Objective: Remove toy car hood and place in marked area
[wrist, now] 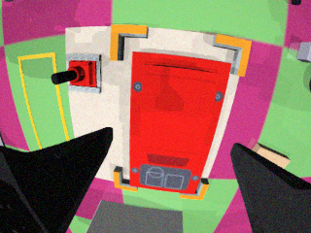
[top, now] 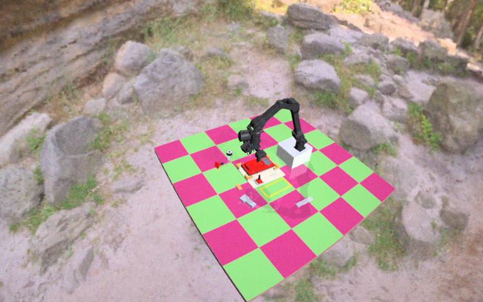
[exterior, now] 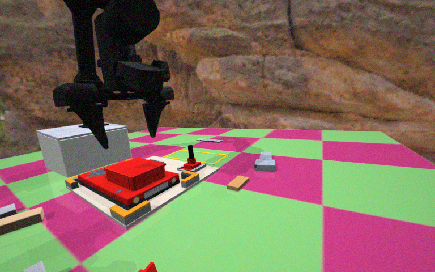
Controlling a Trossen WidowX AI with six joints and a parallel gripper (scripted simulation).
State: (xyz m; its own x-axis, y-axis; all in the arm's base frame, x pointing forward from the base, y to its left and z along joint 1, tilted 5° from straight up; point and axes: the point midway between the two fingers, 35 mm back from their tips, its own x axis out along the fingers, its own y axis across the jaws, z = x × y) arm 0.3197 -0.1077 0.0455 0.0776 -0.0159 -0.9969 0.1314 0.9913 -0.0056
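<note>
Now: gripper tip 5 cm above the hood.
</note>
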